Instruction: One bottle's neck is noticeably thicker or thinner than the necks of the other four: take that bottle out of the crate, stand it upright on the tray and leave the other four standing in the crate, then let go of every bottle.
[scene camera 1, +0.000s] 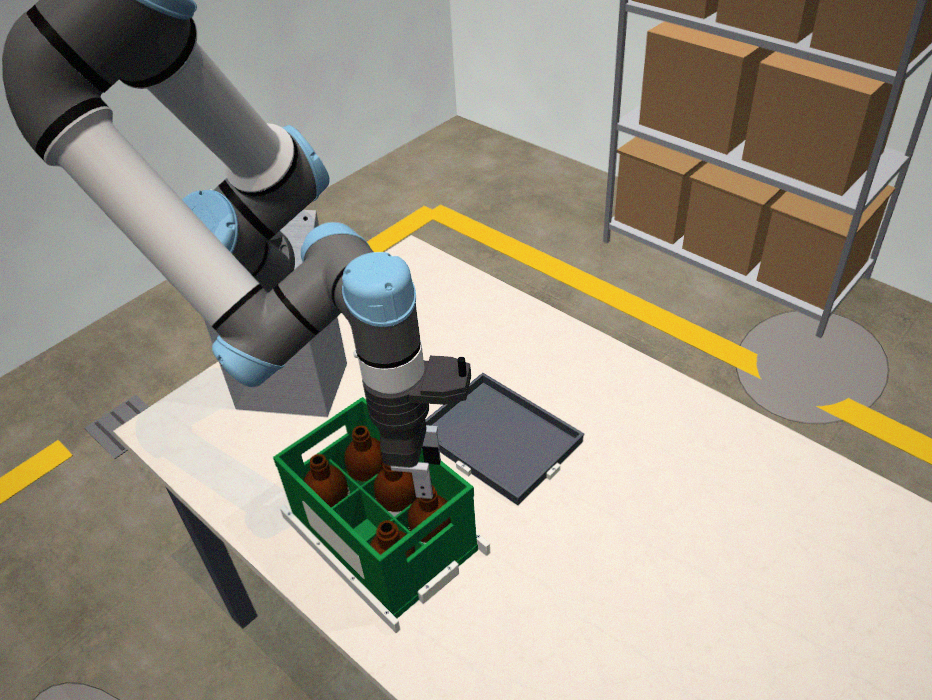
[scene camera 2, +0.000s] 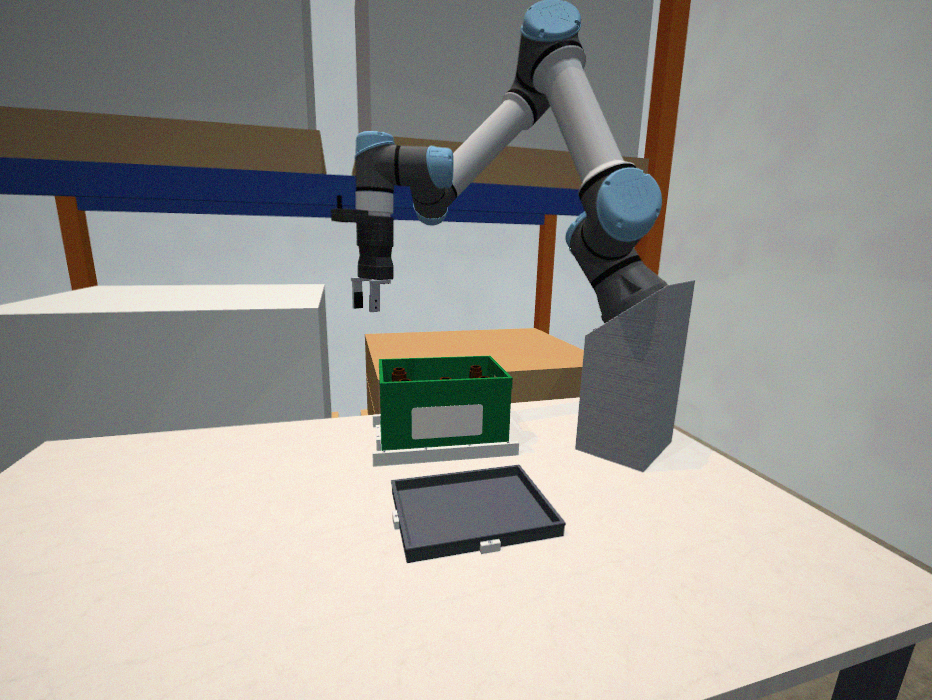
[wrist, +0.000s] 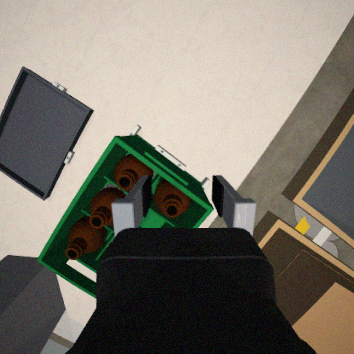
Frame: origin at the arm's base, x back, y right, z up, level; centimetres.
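Where they show: gripper, fingertip midpoint: (scene camera 1: 428, 478) (scene camera 2: 366, 309) (wrist: 181, 187); arm's base at its link origin: (scene camera 1: 254, 264) (scene camera 2: 637, 309).
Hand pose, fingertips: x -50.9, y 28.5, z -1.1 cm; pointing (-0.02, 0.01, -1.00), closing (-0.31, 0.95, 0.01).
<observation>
Each offset is from my fingertips to the top centre of the thing. "*": to the spot under its first point.
A green crate @(dx +14.9, dy -6.0, dz -13.1 cm) (scene camera 1: 459, 523) (scene camera 2: 452, 391) (wrist: 155, 219) stands on the table with several brown bottles upright in it; one front compartment is empty. In scene camera 1, bottles show at the back @(* dx +20.4, dy -11.2, dz -18.5 cm) (scene camera 1: 362, 458), left (scene camera 1: 325, 483), middle (scene camera 1: 391, 493), right (scene camera 1: 423, 519) and front @(* dx +7.0, dy +2.1, dz -14.4 cm) (scene camera 1: 388, 533). The neck of the middle one is partly hidden by the gripper; I cannot tell which neck differs. My gripper (scene camera 1: 427, 473) (scene camera 2: 366, 302) (wrist: 181, 187) is open and empty, high above the crate's end away from the robot base. The dark tray @(* dx +5.1, dy -34.2, dz -30.2 cm) (scene camera 1: 504, 437) (scene camera 2: 474, 504) (wrist: 40, 130) is empty beside the crate.
White strips (scene camera 1: 339, 566) (scene camera 2: 444, 454) edge the crate's foot, and small white blocks (scene camera 1: 553, 470) (scene camera 2: 489, 546) touch the tray. The grey robot pedestal (scene camera 1: 323, 376) (scene camera 2: 632, 399) stands near the crate. A shelf rack (scene camera 1: 614, 180) with cartons stands beyond the table.
</observation>
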